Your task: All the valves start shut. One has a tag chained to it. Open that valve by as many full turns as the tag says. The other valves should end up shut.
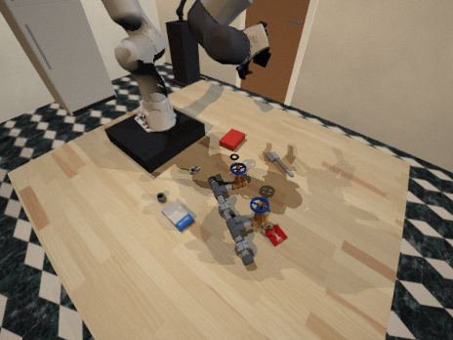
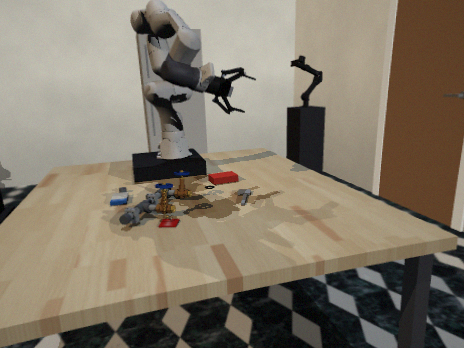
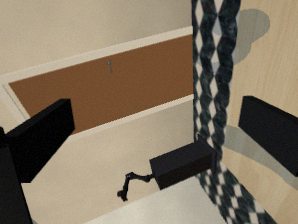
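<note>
Now: hand 44 cm to the left of the red tag, 38 cm short of it and 38 cm above it. The rest, counted from my hand: red block (37 cm below, 13 cm to the right, 1 cm behind); grey tool (38 cm below, 24 cm ahead, 12 cm to the right); blue card (59 cm to the right, 38 cm below, 8 cm ahead).
</note>
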